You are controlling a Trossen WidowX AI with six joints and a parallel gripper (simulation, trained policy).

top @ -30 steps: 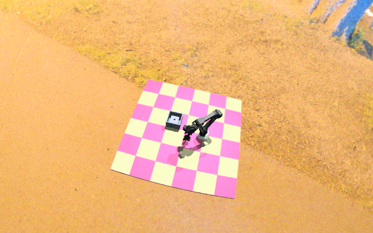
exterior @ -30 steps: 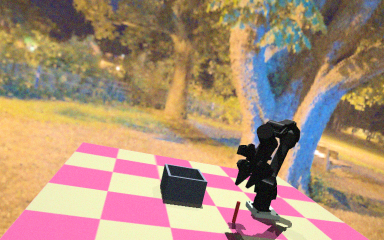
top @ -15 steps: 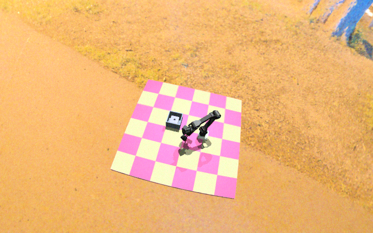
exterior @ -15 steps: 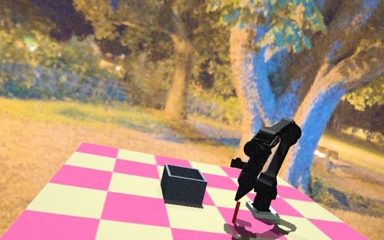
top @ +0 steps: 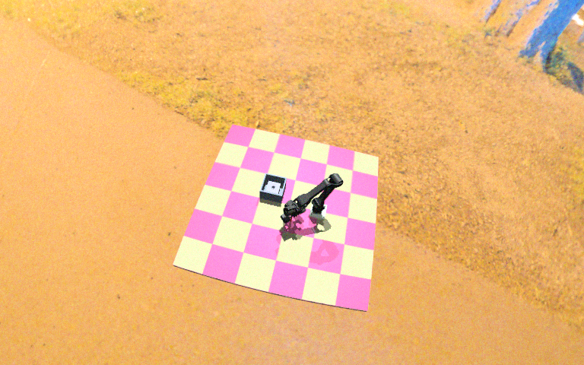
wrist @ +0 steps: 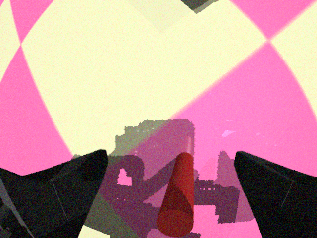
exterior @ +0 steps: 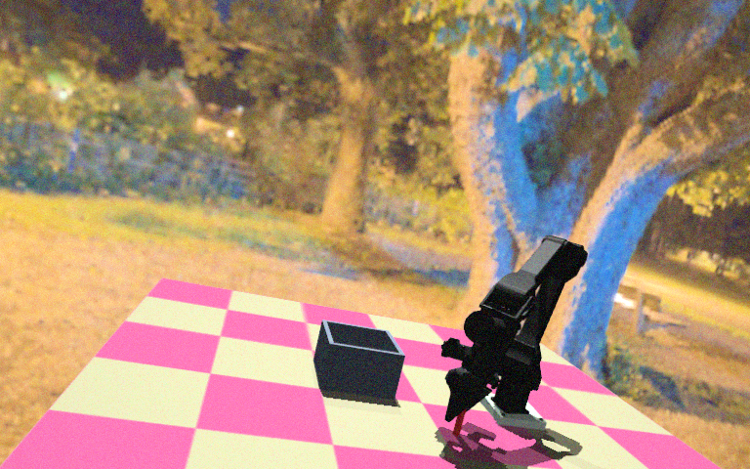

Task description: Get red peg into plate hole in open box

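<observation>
Now: the dark box 130 mm ahead of my gripper tip and 220 mm to the right of it. Round my gripper tip: red peg 10 mm behind, 10 mm above.
</observation>
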